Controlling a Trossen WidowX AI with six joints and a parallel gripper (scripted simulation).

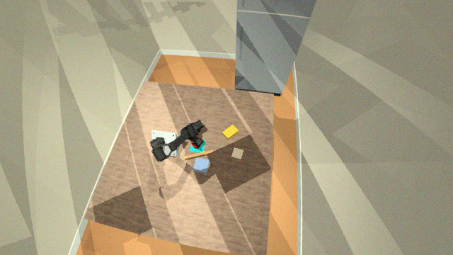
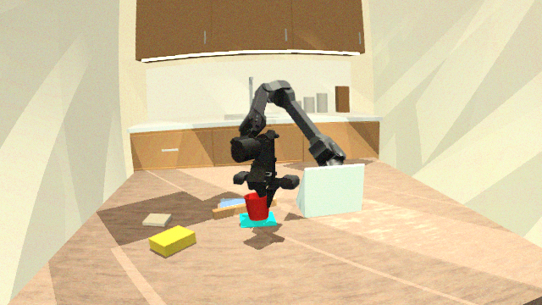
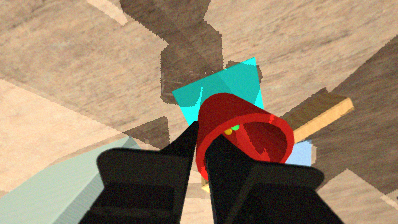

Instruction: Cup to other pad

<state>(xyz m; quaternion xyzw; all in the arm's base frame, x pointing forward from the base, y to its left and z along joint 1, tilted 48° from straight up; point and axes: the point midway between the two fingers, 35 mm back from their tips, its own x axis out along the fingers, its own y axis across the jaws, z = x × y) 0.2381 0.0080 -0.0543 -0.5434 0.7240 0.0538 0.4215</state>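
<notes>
Now: the cyan pad 50 mm below my gripper tip, 30 mm ahead of it and 20 mm to the right of it. From my gripper tip the other things lie so: light blue pad (170 mm to the right, 80 mm ahead, 50 mm below); then wooden stick (90 mm to the right, 50 mm ahead, 40 mm below); then red cup (30 mm ahead, 20 mm to the right).
</notes>
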